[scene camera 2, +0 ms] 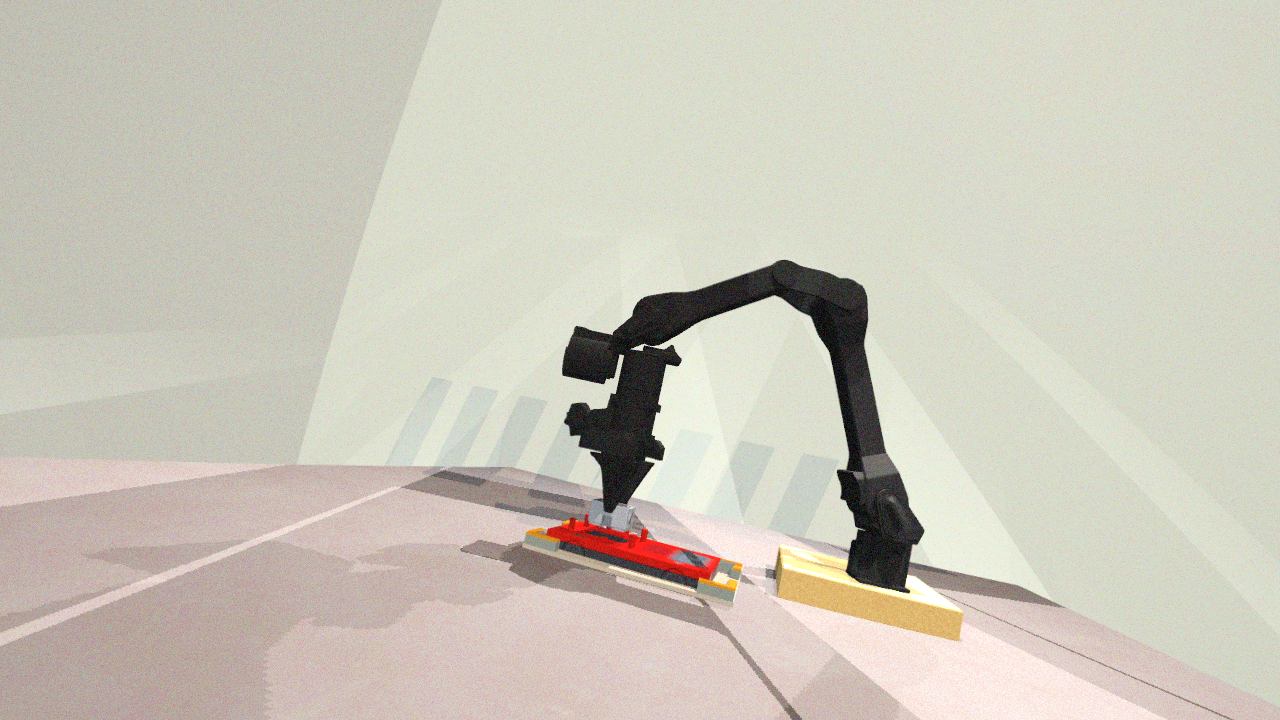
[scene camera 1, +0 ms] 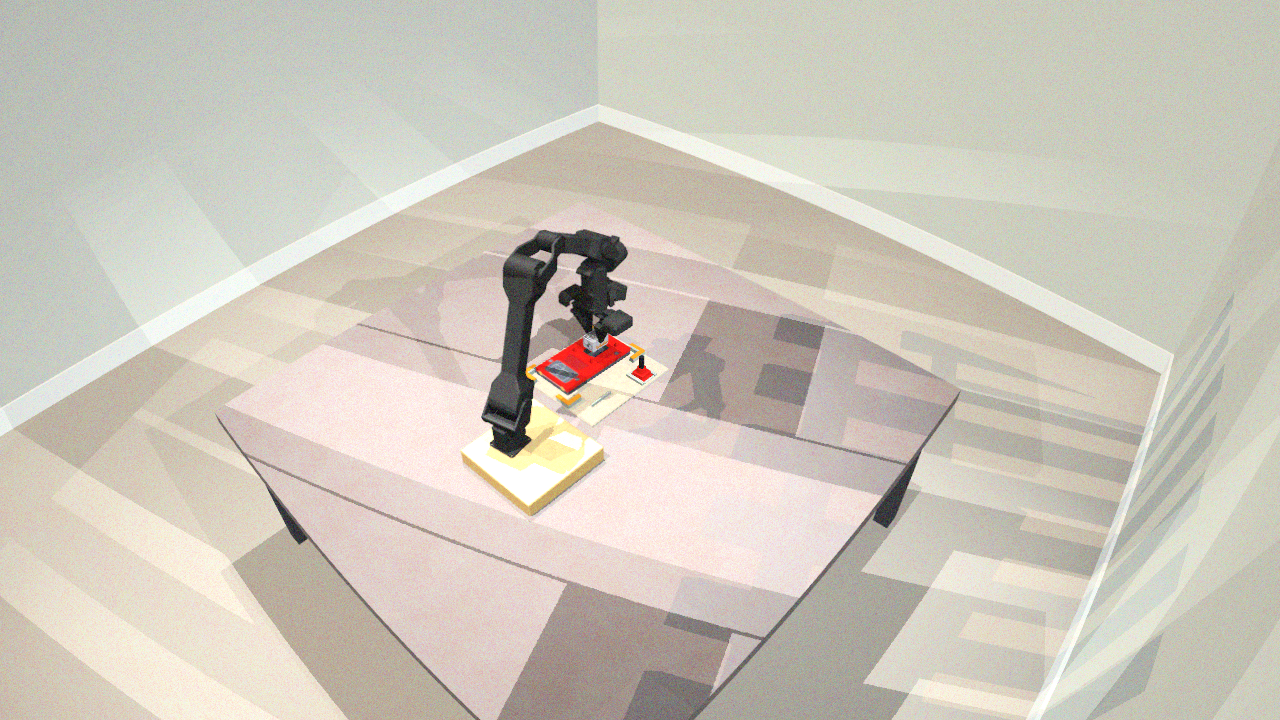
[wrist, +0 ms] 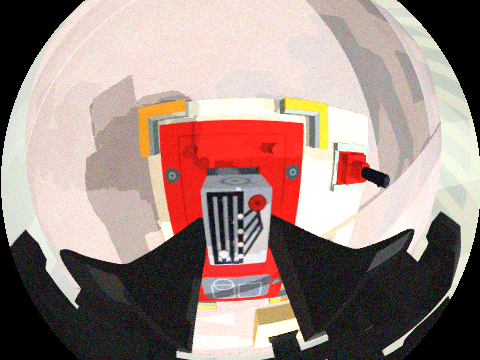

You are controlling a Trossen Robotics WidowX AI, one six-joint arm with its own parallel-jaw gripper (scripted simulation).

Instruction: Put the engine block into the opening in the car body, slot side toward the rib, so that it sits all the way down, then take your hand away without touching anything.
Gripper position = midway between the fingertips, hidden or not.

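The gripper, at [scene camera 1: 595, 338], [scene camera 2: 612, 511] and [wrist: 236, 223], holds a grey engine block [scene camera 2: 621, 519], [wrist: 236, 208]. A car body is present as well: the body [scene camera 1: 573, 367], [scene camera 2: 667, 562], [wrist: 191, 151].
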